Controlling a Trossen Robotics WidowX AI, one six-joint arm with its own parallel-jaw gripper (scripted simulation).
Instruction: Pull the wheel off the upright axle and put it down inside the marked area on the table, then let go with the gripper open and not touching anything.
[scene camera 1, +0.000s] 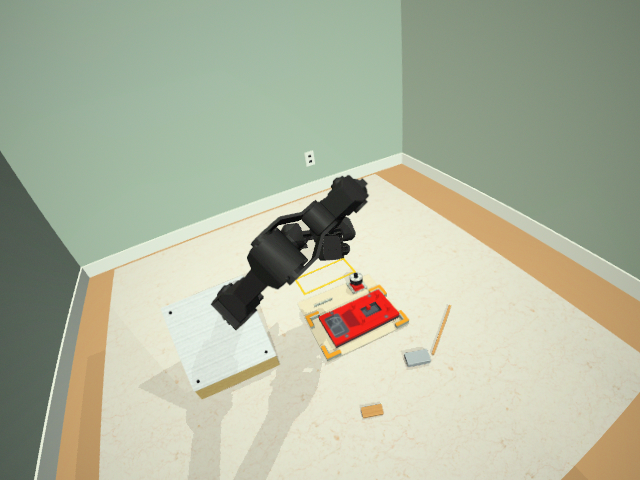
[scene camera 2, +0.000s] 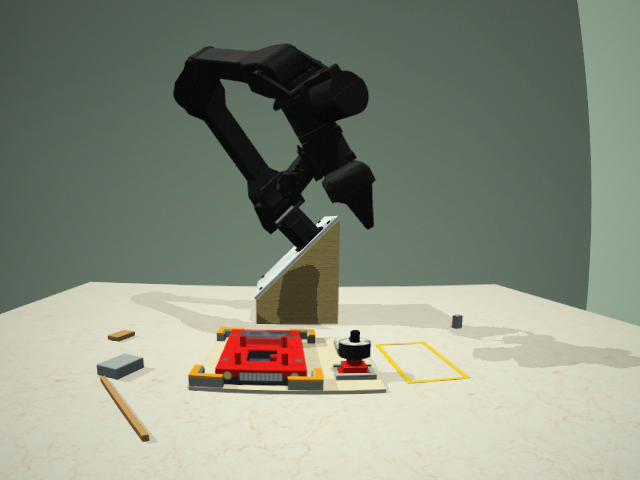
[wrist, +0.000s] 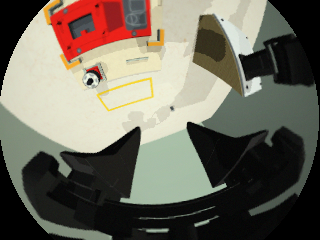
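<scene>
My gripper (scene camera 2: 366, 221) is open and holds nothing. It is visible from elsewhere too, for I find the gripper (scene camera 1: 309, 247) and, in the wrist picture, the same gripper (wrist: 163, 127). There is a red block assembly (scene camera 1: 351, 321) in the scene, and I also see a grey block (scene camera 2: 118, 367), though in the wrist view the grey block is out of frame.
</scene>
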